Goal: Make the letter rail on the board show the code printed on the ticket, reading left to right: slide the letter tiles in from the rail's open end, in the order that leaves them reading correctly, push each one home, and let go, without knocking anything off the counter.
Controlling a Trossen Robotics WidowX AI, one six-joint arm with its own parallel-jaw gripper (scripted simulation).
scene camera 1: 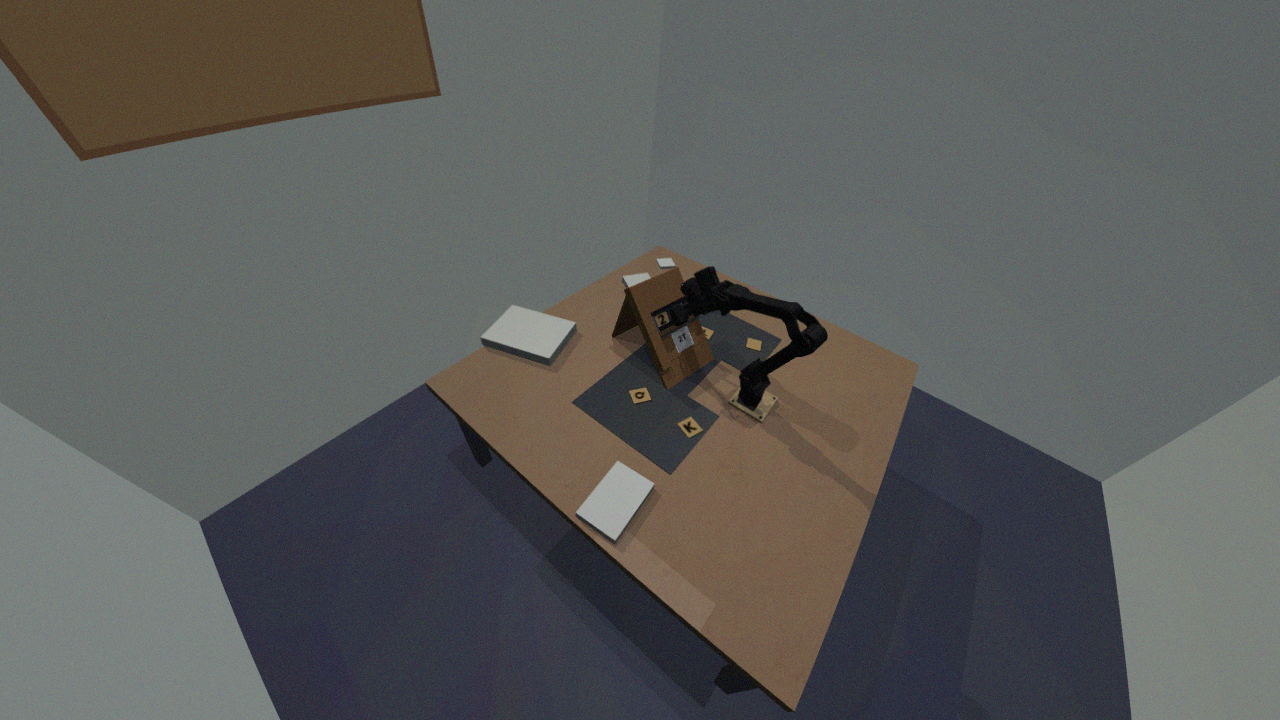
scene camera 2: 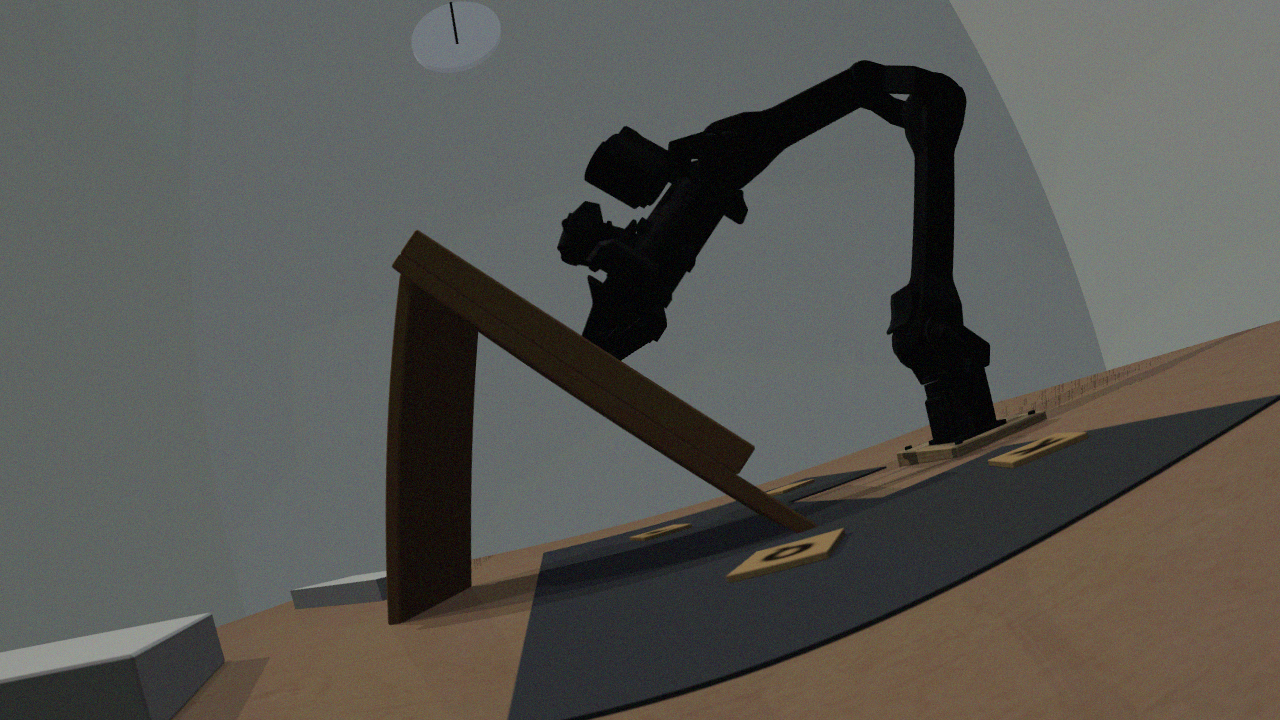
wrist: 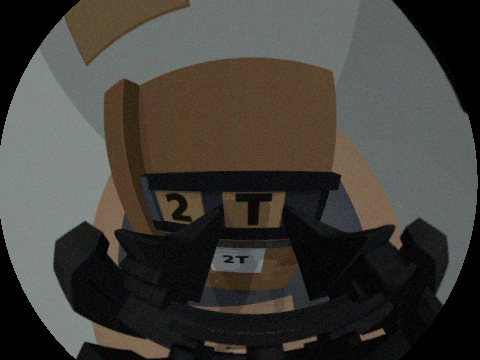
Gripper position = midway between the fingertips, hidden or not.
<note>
In view: the gripper [scene camera 2: 580, 375], a white ticket [wrist: 249, 260], a grey box [scene camera 1: 540, 337] and a white pad [scene camera 1: 608, 510].
The gripper also shows in scene camera 1 [scene camera 1: 677, 311] and in the wrist view [wrist: 253, 209]. Scene camera 2 misses the white ticket, which is hidden by a slanted wooden board. The wrist view does not show the grey box, which is hidden by a slanted wooden board.
</note>
